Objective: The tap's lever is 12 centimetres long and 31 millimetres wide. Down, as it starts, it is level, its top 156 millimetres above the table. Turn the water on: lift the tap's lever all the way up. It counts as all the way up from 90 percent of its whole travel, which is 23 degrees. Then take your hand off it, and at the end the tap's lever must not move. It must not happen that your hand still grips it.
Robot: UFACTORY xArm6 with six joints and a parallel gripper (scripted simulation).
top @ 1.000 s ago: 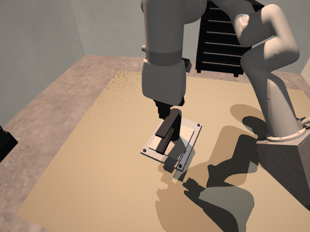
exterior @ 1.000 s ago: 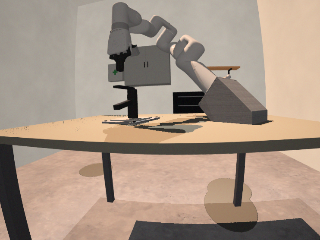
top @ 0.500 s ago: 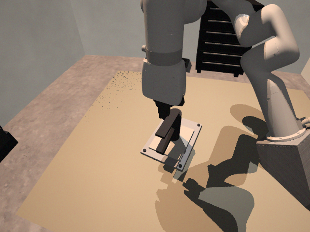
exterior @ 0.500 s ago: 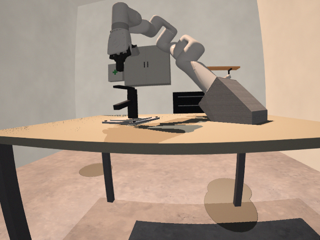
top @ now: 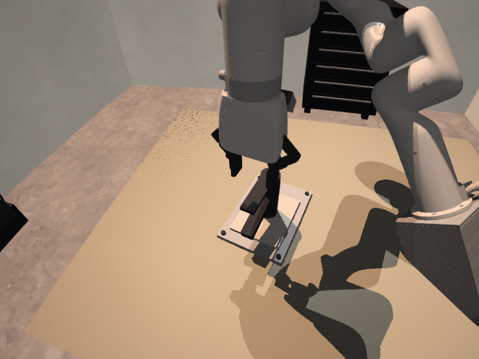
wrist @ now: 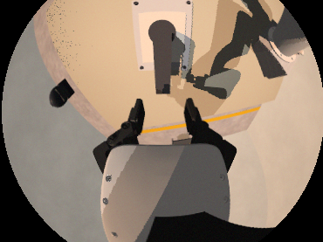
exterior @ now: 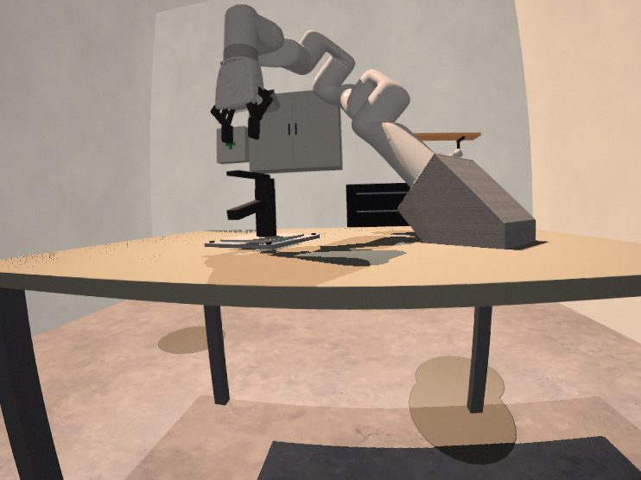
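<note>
Right now the tap lever is 20 mm behind my hand, 60 mm to the right of it and 90 mm below it.
</note>
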